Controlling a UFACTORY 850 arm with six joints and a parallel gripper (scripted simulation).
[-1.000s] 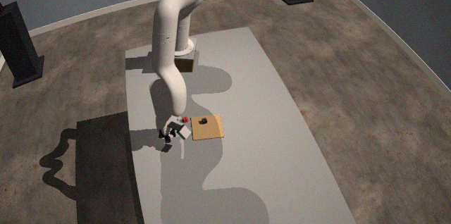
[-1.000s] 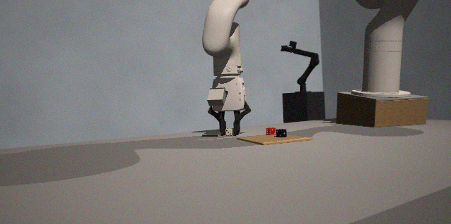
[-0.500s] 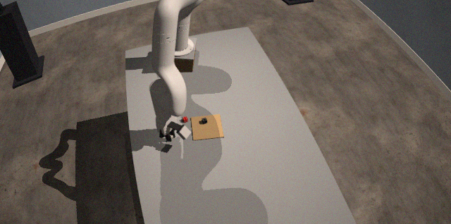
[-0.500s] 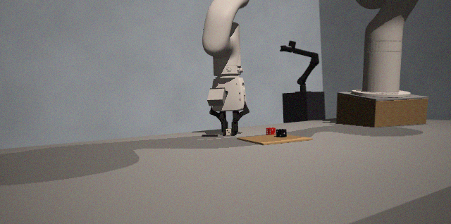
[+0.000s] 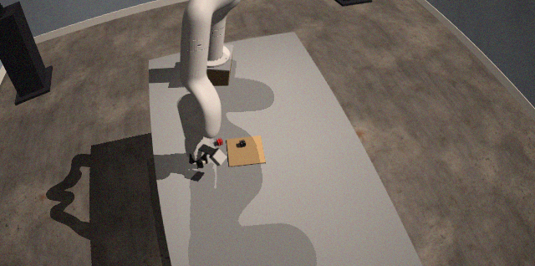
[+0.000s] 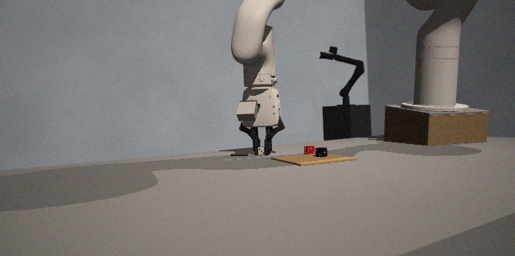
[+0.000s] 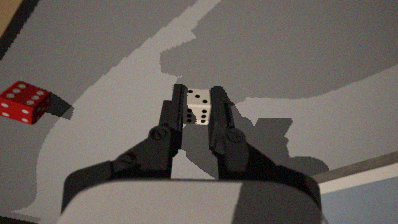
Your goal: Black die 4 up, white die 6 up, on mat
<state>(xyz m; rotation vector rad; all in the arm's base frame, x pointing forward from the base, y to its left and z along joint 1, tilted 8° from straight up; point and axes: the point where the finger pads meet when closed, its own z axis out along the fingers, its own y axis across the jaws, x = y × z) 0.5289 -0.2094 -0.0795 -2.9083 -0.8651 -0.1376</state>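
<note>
My hand is 1 cm short of the tan mat, 18 cm to the right of it and 2 cm above it. From my hand the other things lie so: red die (7 cm behind, 10 cm to the left, 1 cm below); then black die (2 cm behind, 18 cm to the left, 1 cm below); then white die (1 cm below).
</note>
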